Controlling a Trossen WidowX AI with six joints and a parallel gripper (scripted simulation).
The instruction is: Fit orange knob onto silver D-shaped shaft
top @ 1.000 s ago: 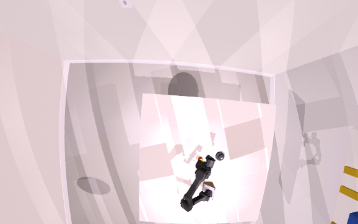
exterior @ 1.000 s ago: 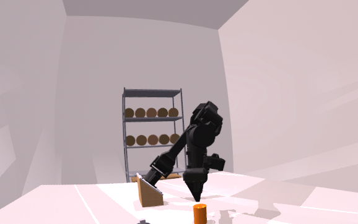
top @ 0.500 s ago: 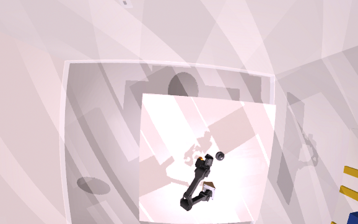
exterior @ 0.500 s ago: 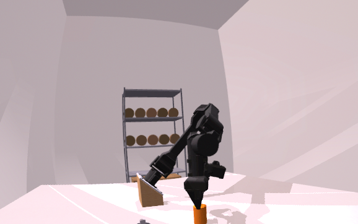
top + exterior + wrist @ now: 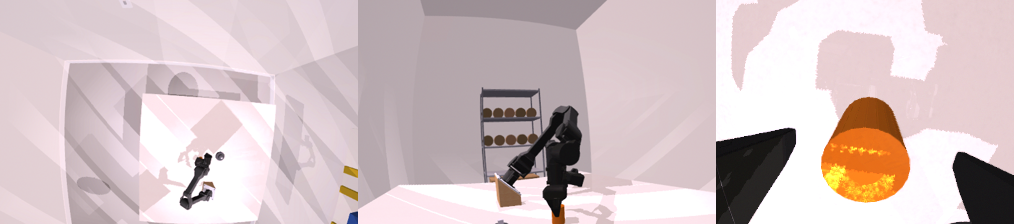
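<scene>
The orange knob lies 1 cm behind my gripper tip. The rest, counted from my gripper tip: silver shaft (18 cm to the right, 1 cm below, 1 cm ahead).
</scene>
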